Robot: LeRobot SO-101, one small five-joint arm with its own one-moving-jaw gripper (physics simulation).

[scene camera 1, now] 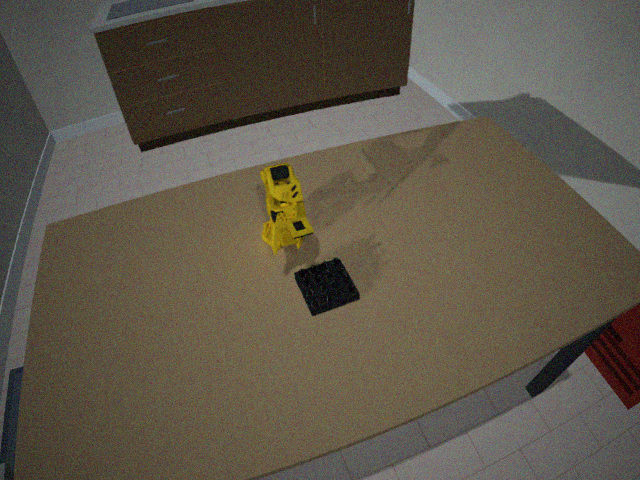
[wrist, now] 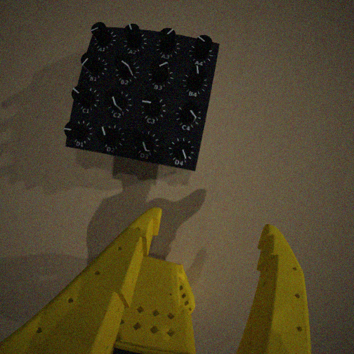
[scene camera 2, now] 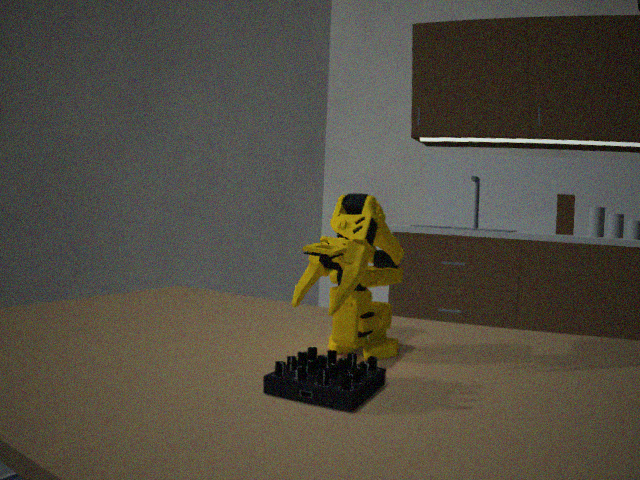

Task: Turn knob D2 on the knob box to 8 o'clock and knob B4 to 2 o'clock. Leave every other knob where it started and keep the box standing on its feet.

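Pixels of known places: end effector, tool point: (scene camera 1: pixel 297 246) (scene camera 2: pixel 329 311); arm's base, origin of the base link: (scene camera 1: pixel 286 239) (scene camera 2: pixel 357 354).
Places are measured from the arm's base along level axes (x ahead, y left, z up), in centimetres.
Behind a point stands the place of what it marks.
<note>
The black knob box (scene camera 1: pixel 326 286) {z 2.3, x 18.2, y 3.5 cm} (scene camera 2: pixel 330 400) {z 1.1, x 22.6, y 6.9 cm} (wrist: pixel 203 98) lies level on the table, knobs up. In the wrist view knob D2 (wrist: pixel 107 131) is in the row nearest the gripper; its white line points up and slightly left. Knob B4 (wrist: pixel 195 78) is at the right side, second row from the far edge; its white line points nearly straight up. My yellow gripper (scene camera 1: pixel 287 250) {z 8.0, x 10.2, y 0.1 cm} (scene camera 2: pixel 313 308) {z 8.0, x 10.2, y 0.1 cm} (wrist: pixel 212 219) is open, with a wide V-shaped gap and nothing between the jaws. It hangs above the table on the arm's side of the box, apart from the knobs.
The wooden table (scene camera 1: pixel 170 320) {z 0.0, x 13.5, y -30.6 cm} (scene camera 2: pixel 155 361) {z 0.0, x 22.1, y -19.5 cm} bears the arm and box. Several other knobs stand close around D2 and B4, including D1 (wrist: pixel 75 131), D3 (wrist: pixel 146 145), A4 (wrist: pixel 204 44) and C4 (wrist: pixel 190 115). Brown cabinets (scene camera 1: pixel 248 67) (scene camera 2: pixel 454 289) stand behind the table.
</note>
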